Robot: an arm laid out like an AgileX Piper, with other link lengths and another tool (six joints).
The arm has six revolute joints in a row. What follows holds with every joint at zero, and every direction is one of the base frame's.
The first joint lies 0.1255 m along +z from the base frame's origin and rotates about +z.
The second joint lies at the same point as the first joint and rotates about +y.
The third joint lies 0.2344 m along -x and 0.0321 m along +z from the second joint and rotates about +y.
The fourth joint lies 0.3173 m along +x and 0.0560 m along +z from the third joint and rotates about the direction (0.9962, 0, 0.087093).
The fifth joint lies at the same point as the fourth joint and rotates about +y.
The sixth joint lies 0.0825 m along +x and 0.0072 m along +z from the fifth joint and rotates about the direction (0.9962, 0, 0.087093).
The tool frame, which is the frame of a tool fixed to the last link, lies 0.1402 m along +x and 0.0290 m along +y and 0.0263 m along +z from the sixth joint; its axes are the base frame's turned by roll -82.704, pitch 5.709 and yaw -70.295 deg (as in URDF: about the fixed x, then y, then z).
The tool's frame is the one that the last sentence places.
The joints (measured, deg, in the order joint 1, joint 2, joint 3, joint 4, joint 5, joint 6), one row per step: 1.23 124.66 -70.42 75.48 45.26 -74.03; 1.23 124.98 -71.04 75.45 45.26 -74.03; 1.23 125.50 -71.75 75.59 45.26 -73.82; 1.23 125.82 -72.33 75.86 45.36 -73.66; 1.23 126.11 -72.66 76.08 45.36 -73.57; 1.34 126.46 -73.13 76.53 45.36 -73.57; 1.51 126.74 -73.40 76.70 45.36 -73.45; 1.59 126.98 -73.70 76.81 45.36 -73.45; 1.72 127.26 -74.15 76.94 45.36 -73.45; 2.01 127.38 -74.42 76.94 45.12 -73.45; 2.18 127.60 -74.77 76.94 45.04 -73.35; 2.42 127.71 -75.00 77.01 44.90 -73.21; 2.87 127.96 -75.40 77.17 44.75 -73.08
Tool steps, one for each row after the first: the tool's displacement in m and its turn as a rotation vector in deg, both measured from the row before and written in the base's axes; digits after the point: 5 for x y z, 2 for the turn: 0.00272 0.00005 0.00065 -0.01 -0.30 0.02; 0.00315 0.00009 -0.00014 0.16 -0.04 -0.24; 0.00297 0.00038 0.00125 0.31 -0.12 -0.24; 0.00166 0.00011 -0.00015 0.18 0.03 -0.22; 0.00243 0.00113 0.00057 0.30 -0.11 -0.23; 0.00066 0.00148 -0.00050 0.15 0.10 -0.03; 0.00105 0.00074 -0.00014 0.07 -0.06 0.00; 0.00169 0.00119 0.00039 0.09 -0.17 0.03; 0.00087 0.00190 0.00002 -0.17 -0.21 0.13; 0.00109 0.00127 -0.00007 -0.02 -0.08 0.05; 0.00080 0.00173 0.00024 0.00 -0.06 0.01; 0.00086 0.00355 0.00016 0.05 -0.09 0.15
